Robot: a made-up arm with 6 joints.
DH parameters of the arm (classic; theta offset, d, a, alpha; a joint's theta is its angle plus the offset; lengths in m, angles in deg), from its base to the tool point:
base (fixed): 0 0.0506 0 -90
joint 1: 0 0.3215 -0.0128 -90
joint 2: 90 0.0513 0.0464 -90
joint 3: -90 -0.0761 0.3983 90
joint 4: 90 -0.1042 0.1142 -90
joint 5: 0 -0.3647 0.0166 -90
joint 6: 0 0.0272 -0.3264 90
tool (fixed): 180 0.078 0 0
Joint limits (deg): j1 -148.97..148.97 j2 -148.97..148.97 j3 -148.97..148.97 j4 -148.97..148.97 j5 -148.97..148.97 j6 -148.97..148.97
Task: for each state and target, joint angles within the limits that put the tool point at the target. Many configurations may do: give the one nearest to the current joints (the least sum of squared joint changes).
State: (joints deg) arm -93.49 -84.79 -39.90 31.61 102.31 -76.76
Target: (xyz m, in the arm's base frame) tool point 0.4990 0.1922 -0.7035
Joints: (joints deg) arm -90.11 -69.15 -49.66 35.94 100.78 -60.49
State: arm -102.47 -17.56 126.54 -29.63 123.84 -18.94
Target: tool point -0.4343 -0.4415 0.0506
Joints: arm -106.69 -11.76 134.02 -25.14 125.88 -13.76
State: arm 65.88 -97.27 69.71 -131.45 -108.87 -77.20
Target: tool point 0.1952 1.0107 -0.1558
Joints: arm 69.45 -87.16 66.38 -130.07 -108.85 -76.08
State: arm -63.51 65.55 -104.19 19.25 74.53 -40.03
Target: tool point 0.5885 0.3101 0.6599
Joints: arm -44.76 87.68 -84.93 7.24 65.18 -36.61
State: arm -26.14 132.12 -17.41 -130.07 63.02 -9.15
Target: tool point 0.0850 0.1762 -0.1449
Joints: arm -33.98 129.73 -8.43 -144.34 50.01 13.50
